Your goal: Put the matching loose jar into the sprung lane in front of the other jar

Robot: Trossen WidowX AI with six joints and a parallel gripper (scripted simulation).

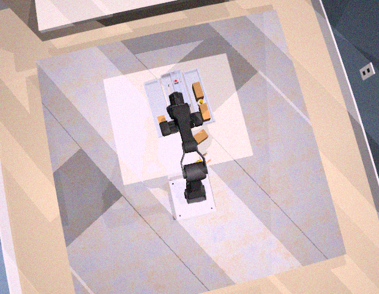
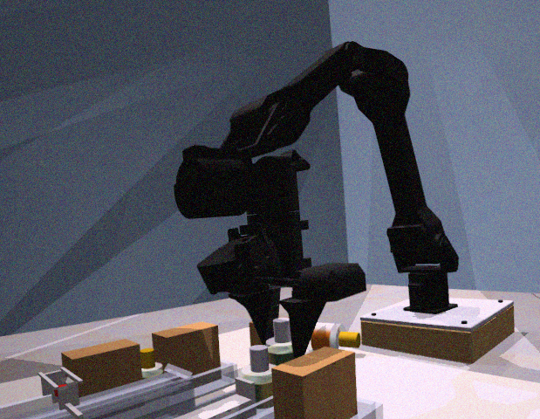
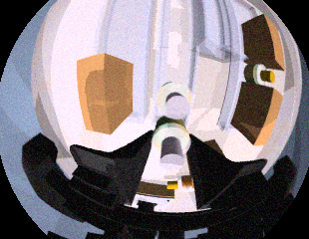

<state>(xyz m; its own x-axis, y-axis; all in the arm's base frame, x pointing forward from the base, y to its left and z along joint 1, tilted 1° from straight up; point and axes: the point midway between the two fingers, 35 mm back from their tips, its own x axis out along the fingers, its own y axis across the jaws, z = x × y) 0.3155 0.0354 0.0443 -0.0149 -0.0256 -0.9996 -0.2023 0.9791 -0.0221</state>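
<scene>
My gripper tip is now 17 cm short of the sprung lane, 3 cm above it and 1 cm to the right of it. Also, from my gripper tip: red mark: 23 cm ahead, 2 cm above, 1 cm to the left.
</scene>
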